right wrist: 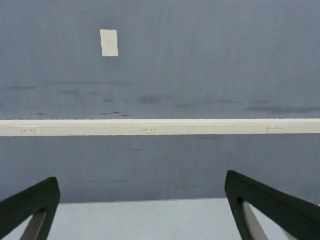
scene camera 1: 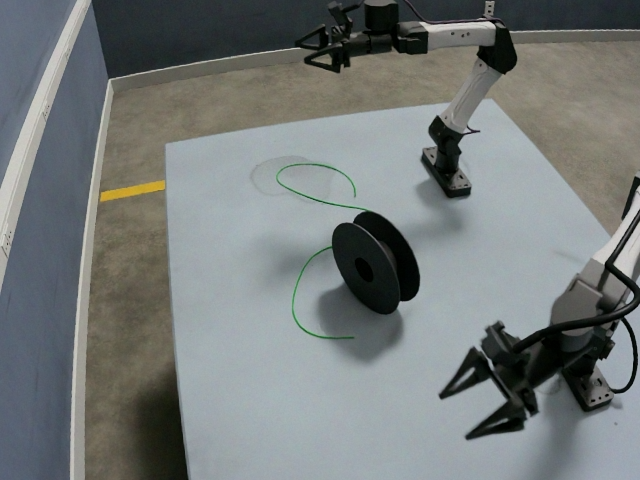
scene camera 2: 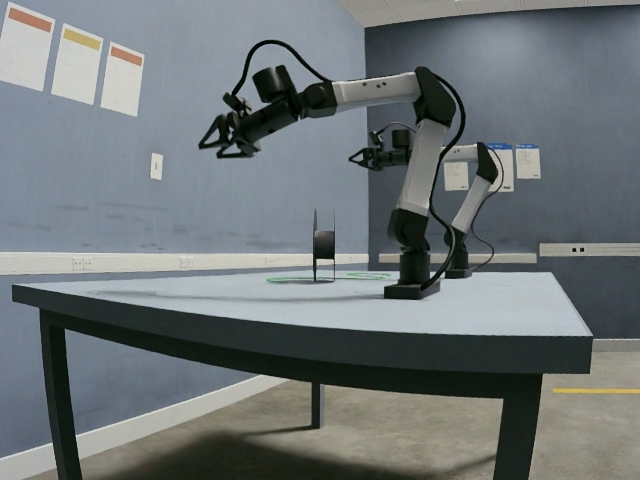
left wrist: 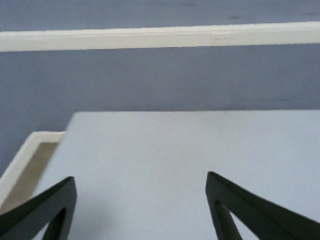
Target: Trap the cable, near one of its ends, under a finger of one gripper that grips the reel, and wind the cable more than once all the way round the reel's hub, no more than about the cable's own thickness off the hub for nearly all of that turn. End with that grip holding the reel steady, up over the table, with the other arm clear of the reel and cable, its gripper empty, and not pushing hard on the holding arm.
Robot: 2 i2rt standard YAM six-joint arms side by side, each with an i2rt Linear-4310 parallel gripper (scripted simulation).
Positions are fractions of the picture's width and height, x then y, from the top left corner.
Scene:
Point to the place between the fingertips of the left gripper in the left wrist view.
At 0.45,0.76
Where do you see a black reel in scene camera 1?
At 0.59,0.59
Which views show the left gripper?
Scene camera 1, scene camera 2 and the left wrist view only.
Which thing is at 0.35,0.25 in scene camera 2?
The left gripper.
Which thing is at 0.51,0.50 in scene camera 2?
A black reel.

